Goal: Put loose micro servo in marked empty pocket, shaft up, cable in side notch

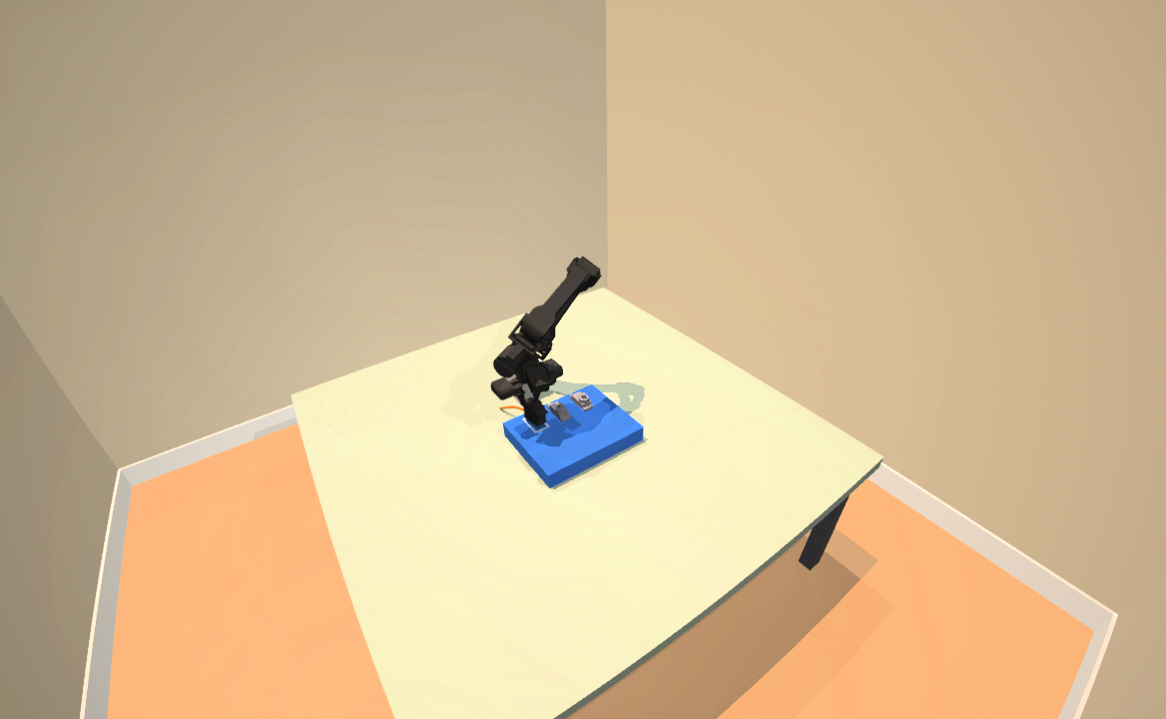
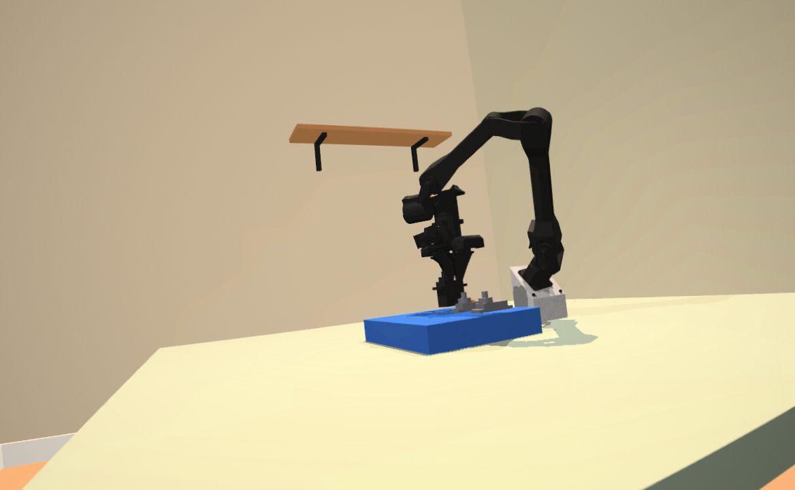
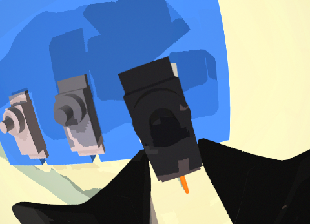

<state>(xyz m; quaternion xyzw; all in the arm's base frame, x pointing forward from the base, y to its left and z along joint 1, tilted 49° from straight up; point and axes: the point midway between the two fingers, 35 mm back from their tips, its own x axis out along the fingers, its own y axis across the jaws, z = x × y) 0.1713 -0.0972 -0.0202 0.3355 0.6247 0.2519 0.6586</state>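
My gripper tip is now 13 cm short of the blue deck, 7 cm to the right of it and 8 cm above it.
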